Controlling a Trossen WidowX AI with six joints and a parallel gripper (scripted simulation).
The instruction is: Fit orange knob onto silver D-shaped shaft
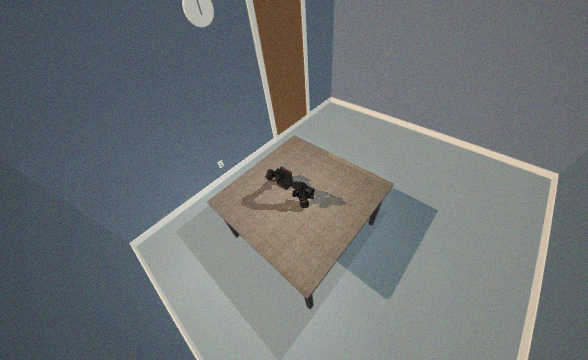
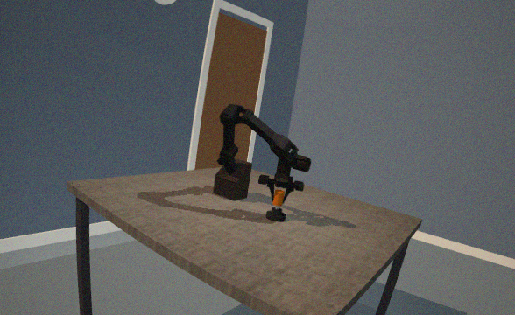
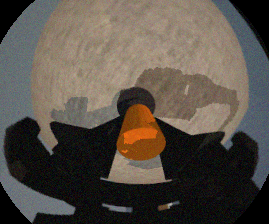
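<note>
The dark round pedestal is 4 cm below my gripper tip. The rest, counted from my gripper tip: orange knob 3 cm above.
</note>
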